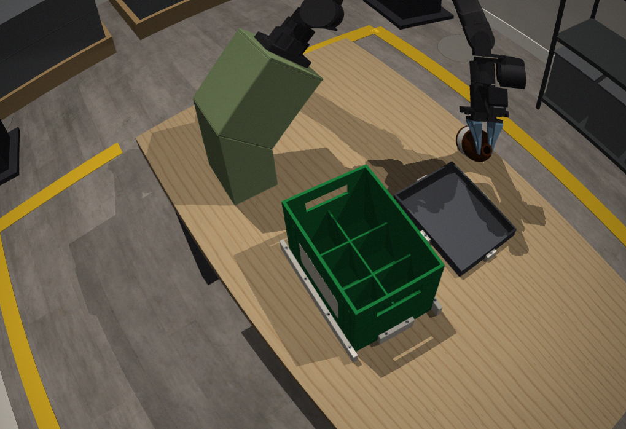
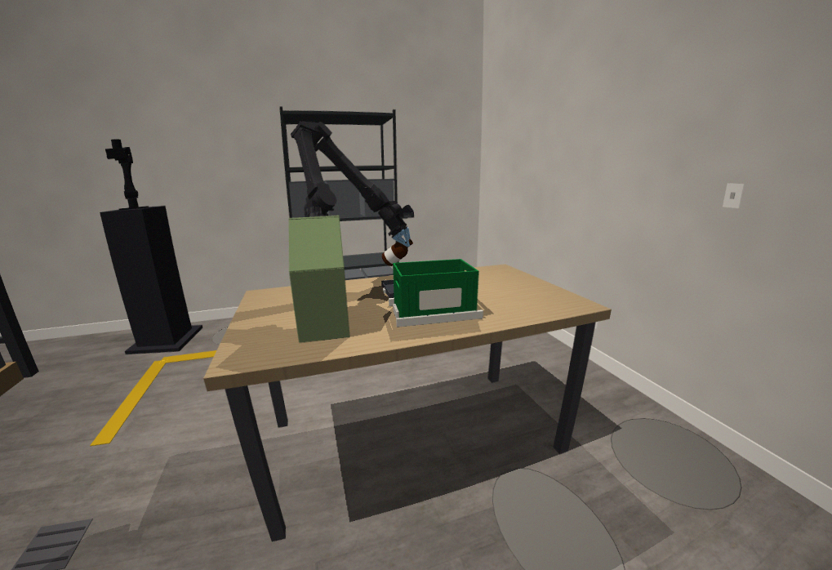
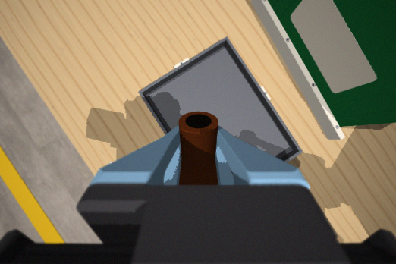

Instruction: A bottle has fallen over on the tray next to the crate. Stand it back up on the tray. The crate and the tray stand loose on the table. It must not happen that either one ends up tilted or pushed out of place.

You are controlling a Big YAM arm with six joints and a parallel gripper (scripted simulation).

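Now: hand 40 mm past the brown bottle, 30 mm above it and 20 mm to the right of it. Round my hand: dark grey tray (190 mm below, 50 mm to the right, 10 mm ahead); then green crate (330 mm to the right, 110 mm below, 40 mm ahead).
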